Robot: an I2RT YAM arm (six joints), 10 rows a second.
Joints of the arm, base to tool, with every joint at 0 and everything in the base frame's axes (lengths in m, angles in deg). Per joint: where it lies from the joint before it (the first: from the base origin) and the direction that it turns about. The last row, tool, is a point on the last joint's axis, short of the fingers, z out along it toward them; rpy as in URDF.
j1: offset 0 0 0.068 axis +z
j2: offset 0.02 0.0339 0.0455 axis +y
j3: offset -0.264 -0.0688 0 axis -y
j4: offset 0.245 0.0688 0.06 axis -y
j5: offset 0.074 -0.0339 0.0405 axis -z
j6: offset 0.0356 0 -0.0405 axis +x
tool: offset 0 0 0 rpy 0 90 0
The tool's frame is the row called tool.
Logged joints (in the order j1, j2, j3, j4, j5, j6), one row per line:
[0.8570, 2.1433, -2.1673, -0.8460, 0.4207, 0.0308]
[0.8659, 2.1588, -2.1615, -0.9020, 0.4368, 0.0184]
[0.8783, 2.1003, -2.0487, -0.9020, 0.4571, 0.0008]
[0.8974, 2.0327, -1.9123, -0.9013, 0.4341, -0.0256]
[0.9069, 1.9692, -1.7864, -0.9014, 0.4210, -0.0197]
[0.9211, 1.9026, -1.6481, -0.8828, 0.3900, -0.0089]
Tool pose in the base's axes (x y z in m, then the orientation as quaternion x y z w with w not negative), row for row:
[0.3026, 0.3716, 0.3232, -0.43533, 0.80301, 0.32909, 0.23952]
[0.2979, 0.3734, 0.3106, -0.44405, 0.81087, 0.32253, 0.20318]
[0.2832, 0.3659, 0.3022, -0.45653, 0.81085, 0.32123, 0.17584]
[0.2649, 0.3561, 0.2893, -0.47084, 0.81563, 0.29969, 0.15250]
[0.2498, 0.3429, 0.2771, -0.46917, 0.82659, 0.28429, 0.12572]
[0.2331, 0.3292, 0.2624, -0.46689, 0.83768, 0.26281, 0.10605]
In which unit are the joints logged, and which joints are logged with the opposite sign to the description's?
The joints are logged in radians. Opposite sign: j3, j5.
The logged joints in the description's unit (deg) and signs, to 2 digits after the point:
[49.10, 122.80, 124.18, -48.47, -24.10, 1.76]
[49.61, 123.69, 123.84, -51.68, -25.03, 1.05]
[50.32, 120.34, 117.38, -51.68, -26.19, 0.05]
[51.42, 116.47, 109.57, -51.64, -24.87, -1.47]
[51.96, 112.83, 102.35, -51.65, -24.12, -1.13]
[52.78, 109.01, 94.43, -50.58, -22.35, -0.51]

